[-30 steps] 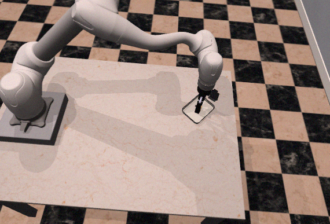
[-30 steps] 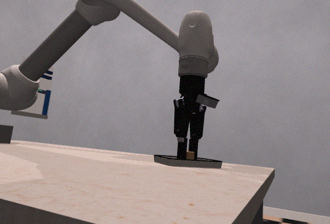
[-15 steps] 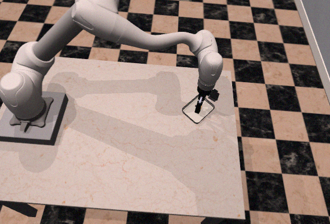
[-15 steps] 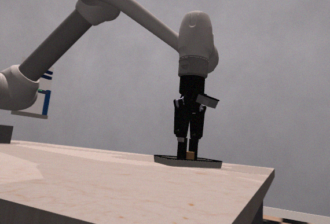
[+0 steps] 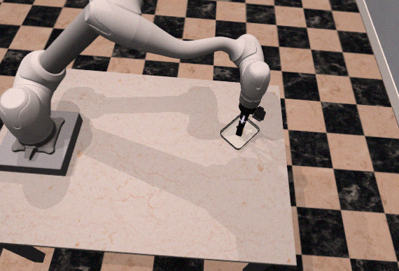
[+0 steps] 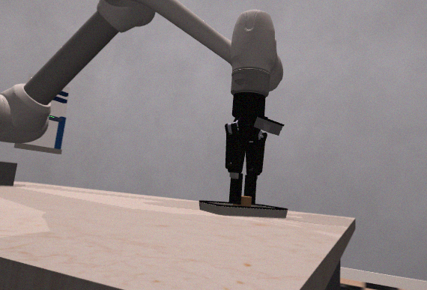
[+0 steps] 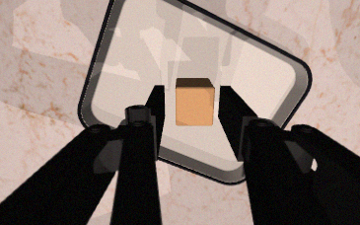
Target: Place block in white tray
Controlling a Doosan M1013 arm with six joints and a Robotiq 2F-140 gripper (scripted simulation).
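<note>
The block lies 30 mm below my hand. From my hand the other things lie so: white tray: 40 mm below.
</note>
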